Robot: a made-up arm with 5 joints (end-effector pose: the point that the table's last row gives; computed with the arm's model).
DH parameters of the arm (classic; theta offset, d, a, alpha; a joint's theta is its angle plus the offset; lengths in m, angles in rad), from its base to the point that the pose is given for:
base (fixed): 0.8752 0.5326 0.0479 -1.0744
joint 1: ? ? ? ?
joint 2: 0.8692 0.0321 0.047 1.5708
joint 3: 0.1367 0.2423 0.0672 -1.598
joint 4: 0 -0.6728 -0.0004 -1.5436
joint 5: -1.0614 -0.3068 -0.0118 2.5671
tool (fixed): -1.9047 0.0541 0 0
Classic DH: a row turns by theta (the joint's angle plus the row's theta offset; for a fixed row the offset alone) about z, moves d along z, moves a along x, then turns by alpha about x.
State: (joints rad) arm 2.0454 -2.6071 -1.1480 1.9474 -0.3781
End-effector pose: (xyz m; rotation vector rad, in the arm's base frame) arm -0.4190 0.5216 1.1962 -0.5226 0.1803 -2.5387
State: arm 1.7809 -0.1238 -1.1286 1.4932 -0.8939
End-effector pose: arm -0.0557 -0.2004 1.3731 -0.1107 -1.0131 1.7039
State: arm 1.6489 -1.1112 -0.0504 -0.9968 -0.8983
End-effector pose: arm 0.0002 -0.1007 1.3961 -0.9539 0.1380 -0.8424
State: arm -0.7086 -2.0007 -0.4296 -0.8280 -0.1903
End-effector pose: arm -0.8611 -0.0653 0.7334 0.1065 0.4412 -2.5036
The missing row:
joint 1: 1.0524 0.1782 0.0086 2.3118
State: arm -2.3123 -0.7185 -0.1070 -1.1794 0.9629
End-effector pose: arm 0.1233 0.8206 0.3690 1.7183 2.3351 -0.5377
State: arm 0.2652 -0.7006 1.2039 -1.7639 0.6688
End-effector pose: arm -0.5946 0.3605 0.0882 -0.7001 -0.4174 2.6212
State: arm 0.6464 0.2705 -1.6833 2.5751 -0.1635
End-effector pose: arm -0.1485 -0.5209 0.8079 0.0749 -0.7424 -0.3965
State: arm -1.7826 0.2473 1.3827 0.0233 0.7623
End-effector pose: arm 0.3378 0.3764 1.4172 -2.3992 -0.8121 -1.6957
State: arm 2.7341 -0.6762 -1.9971 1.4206 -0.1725
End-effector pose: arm 0.5595 0.6049 0.4807 0.3772 0.6796 1.5545
